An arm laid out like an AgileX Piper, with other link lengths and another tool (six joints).
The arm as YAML. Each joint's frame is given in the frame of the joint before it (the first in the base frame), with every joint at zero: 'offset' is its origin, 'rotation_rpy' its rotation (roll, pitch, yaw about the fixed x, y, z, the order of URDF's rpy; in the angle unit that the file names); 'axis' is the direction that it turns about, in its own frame. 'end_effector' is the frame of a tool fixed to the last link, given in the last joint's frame.
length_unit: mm
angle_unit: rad
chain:
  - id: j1
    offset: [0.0, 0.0, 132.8]
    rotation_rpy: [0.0, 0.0, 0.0]
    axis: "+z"
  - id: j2
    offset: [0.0, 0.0, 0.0]
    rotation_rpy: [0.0, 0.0, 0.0]
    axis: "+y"
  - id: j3
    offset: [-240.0, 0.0, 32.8]
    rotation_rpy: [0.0, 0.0, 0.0]
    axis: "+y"
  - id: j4
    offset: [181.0, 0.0, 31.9]
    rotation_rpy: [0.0, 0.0, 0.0]
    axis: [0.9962, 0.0, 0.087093]
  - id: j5
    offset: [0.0, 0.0, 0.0]
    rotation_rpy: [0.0, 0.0, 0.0]
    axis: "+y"
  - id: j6
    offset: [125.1, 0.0, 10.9]
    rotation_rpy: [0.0, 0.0, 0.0]
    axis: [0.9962, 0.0, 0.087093]
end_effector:
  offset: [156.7, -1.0, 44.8]
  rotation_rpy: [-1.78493, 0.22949, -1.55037]
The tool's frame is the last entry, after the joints.
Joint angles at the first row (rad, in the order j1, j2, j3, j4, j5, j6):
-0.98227, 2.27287, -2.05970, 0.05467, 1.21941, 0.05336
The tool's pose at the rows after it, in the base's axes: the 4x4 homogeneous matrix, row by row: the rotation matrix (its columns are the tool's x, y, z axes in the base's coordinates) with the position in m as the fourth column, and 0 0 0 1 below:
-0.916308 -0.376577 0.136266 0.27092; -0.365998 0.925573 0.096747 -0.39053; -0.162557 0.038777 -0.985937 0.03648; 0 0 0 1
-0.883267 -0.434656 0.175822 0.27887; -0.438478 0.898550 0.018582 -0.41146; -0.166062 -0.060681 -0.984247 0.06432; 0 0 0 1
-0.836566 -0.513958 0.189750 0.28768; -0.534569 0.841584 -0.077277 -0.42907; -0.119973 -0.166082 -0.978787 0.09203; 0 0 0 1
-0.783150 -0.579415 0.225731 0.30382; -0.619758 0.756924 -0.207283 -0.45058; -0.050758 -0.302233 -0.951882 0.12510; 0 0 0 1
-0.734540 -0.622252 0.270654 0.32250; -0.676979 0.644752 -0.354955 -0.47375; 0.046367 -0.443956 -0.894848 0.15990; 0 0 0 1
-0.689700 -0.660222 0.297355 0.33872; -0.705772 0.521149 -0.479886 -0.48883; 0.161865 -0.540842 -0.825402 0.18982; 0 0 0 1
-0.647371 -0.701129 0.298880 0.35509; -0.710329 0.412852 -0.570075 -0.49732; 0.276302 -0.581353 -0.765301 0.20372; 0 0 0 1
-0.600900 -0.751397 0.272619 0.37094; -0.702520 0.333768 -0.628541 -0.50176; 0.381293 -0.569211 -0.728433 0.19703; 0 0 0 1
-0.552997 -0.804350 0.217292 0.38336; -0.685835 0.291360 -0.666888 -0.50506; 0.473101 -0.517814 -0.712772 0.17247; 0 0 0 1
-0.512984 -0.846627 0.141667 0.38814; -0.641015 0.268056 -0.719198 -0.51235; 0.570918 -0.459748 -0.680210 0.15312; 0 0 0 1
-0.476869 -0.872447 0.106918 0.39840; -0.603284 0.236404 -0.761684 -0.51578; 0.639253 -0.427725 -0.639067 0.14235; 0 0 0 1
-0.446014 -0.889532 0.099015 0.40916; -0.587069 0.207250 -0.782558 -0.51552; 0.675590 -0.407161 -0.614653 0.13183; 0 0 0 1
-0.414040 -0.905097 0.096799 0.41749; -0.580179 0.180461 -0.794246 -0.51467; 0.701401 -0.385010 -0.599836 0.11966; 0 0 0 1
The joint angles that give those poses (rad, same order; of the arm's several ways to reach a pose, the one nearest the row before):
-1.03289, 2.27286, -2.12449, 0.12140, 1.22343, -0.07564
-1.05947, 2.27289, -2.21183, 0.14607, 1.22348, -0.17277
-1.06757, 2.27287, -2.29162, 0.14608, 1.21272, -0.28572
-1.06538, 2.27287, -2.35209, 0.14869, 1.14167, -0.39881
-1.05643, 2.27285, -2.37549, 0.14870, 1.00862, -0.50894
-1.03907, 2.27165, -2.38016, 0.13467, 0.88080, -0.60913
-1.00739, 2.28917, -2.38246, 0.08872, 0.77383, -0.67447
-0.96476, 2.32860, -2.38233, 0.00000, 0.69351, -0.69487
-0.91556, 2.38821, -2.38238, -0.14373, 0.64170, -0.65137
-0.86801, 2.44950, -2.39786, -0.35256, 0.61438, -0.54386
-0.82870, 2.50853, -2.42859, -0.50775, 0.59245, -0.45984
-0.80412, 2.55777, -2.45731, -0.58641, 0.57601, -0.42330
-0.78957, 2.59980, -2.47688, -0.63364, 0.55880, -0.41110

